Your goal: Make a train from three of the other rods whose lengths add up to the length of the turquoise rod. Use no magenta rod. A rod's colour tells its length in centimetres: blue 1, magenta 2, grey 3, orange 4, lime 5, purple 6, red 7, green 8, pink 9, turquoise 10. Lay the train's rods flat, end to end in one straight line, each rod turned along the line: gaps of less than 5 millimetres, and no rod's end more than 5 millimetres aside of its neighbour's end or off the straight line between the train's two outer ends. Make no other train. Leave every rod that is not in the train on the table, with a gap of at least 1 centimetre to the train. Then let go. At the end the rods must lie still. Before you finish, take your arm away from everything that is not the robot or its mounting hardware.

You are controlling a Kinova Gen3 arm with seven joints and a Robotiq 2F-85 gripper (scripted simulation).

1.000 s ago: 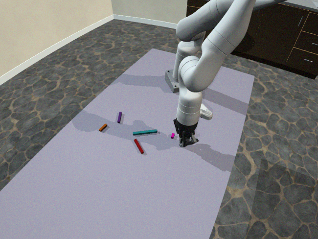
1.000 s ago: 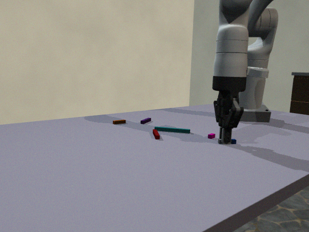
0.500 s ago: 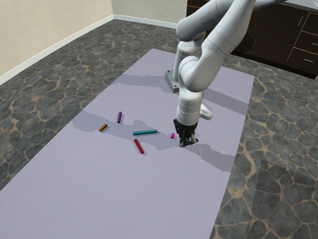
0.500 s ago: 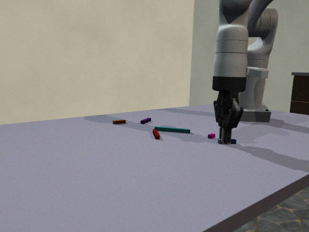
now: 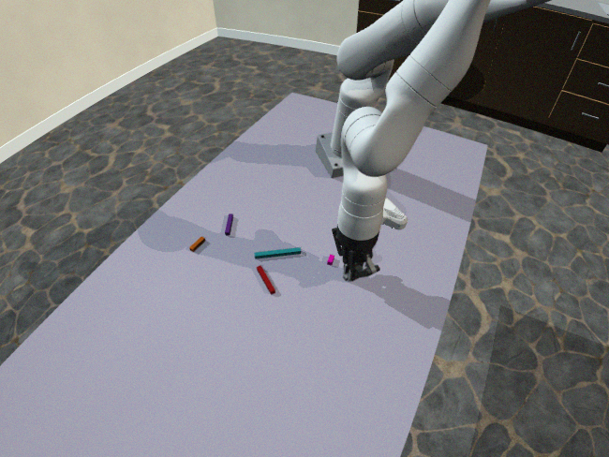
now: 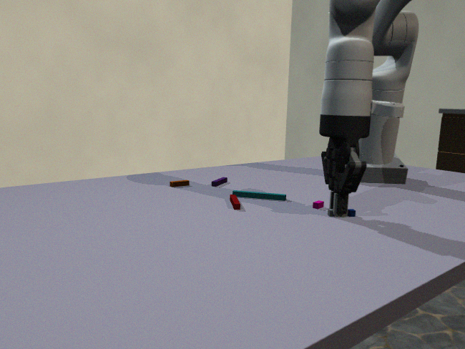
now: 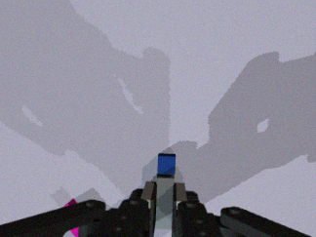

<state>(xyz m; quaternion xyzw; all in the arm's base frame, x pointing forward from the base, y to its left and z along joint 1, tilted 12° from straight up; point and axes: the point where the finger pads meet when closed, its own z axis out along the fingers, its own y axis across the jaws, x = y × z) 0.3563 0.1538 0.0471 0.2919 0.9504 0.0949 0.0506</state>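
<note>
Right now the grey rod is 10 mm below my hand. Round my hand: blue rod: 20 mm behind, 10 mm to the left, 20 mm below; turquoise rod: 20 mm ahead, 160 mm to the right, 20 mm below; magenta rod: 20 mm behind, 50 mm to the right, 20 mm below.
</note>
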